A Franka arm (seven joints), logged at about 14 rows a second.
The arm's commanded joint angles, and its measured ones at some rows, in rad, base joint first. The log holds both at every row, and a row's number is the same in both.
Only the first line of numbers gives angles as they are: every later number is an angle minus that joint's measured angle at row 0.
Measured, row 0:
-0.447, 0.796, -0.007, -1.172, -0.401, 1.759, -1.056
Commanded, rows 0 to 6:
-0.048, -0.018, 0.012, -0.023, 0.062, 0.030, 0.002
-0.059, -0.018, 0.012, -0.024, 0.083, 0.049, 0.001
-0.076, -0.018, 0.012, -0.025, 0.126, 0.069, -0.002
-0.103, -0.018, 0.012, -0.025, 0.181, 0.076, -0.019
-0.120, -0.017, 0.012, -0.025, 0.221, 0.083, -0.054
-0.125, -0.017, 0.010, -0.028, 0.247, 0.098, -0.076
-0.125, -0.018, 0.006, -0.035, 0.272, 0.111, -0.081
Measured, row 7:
-0.111, 0.000, 0.001, -0.007, 0.217, 0.079, -0.054
